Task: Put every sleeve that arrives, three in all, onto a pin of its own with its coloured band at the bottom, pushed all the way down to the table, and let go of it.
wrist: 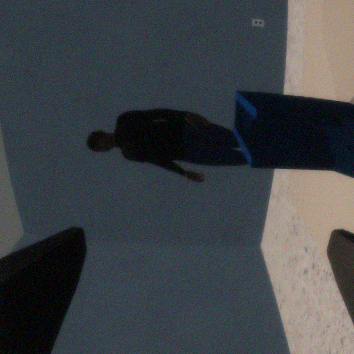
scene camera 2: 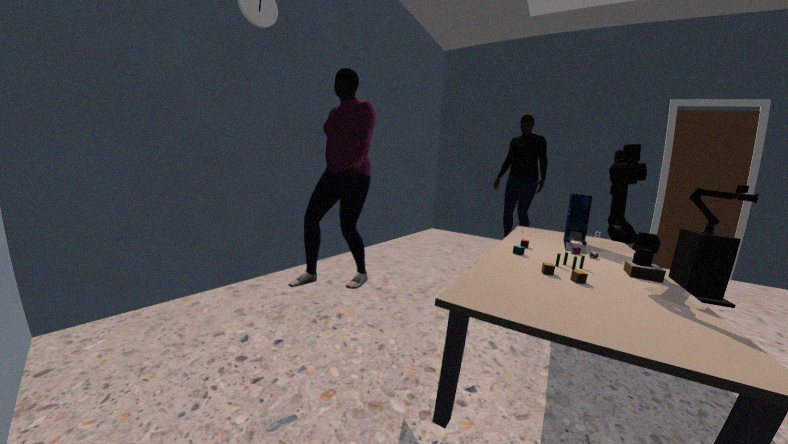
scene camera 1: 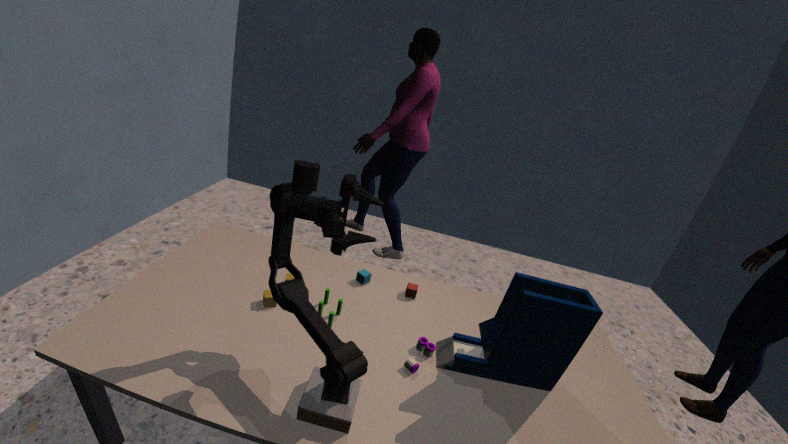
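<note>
My gripper (scene camera 1: 378,221) (wrist: 211,243) is open and empty, raised high above the table, with its fingers pointing sideways. Four upright green pins, among them a back pin (scene camera 1: 327,296) (scene camera 2: 565,258) and a front pin (scene camera 1: 330,318), stand bare on the table, beyond the arm's base in scene camera 1. Two sleeves, one (scene camera 1: 422,343) and its neighbour (scene camera 1: 430,348), stand upright side by side with purple bands at the top; their purple also shows in scene camera 2. A third sleeve (scene camera 1: 410,364) (scene camera 2: 593,255), pale with a purple band at one end, lies on its side near them.
A tall blue chute (scene camera 1: 543,341) (scene camera 2: 578,212) (wrist: 300,131) stands beside the sleeves. A teal cube (scene camera 1: 363,276) (scene camera 2: 518,249), a red cube (scene camera 1: 411,290) (scene camera 2: 524,243) and two yellow cubes lie around the pins. Two people stand beyond the table. A black pedestal (scene camera 2: 704,267) carries another small arm.
</note>
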